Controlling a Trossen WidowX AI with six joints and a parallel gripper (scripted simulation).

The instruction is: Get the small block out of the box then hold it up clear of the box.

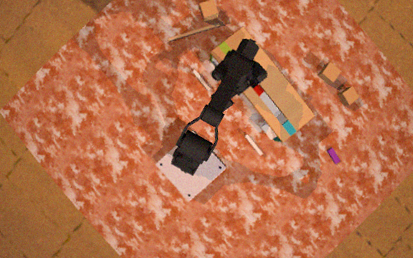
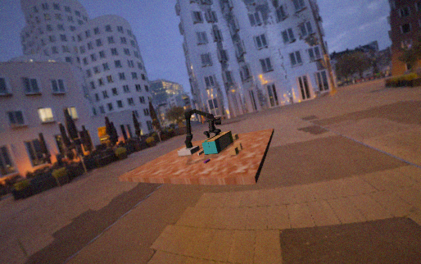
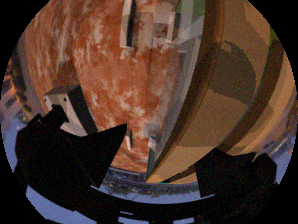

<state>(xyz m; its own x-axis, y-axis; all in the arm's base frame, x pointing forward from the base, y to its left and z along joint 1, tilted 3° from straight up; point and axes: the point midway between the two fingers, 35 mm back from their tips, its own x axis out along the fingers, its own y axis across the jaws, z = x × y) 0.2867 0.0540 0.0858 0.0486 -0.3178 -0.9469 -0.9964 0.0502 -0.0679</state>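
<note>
The box is 40 mm ahead of my gripper tip, 20 mm to the right of it and 30 mm below it. Also, from my gripper tip: thin wooden stick: 40 mm ahead, 300 mm to the left, 90 mm below; then small red block: 50 mm ahead, 20 mm to the right.
</note>
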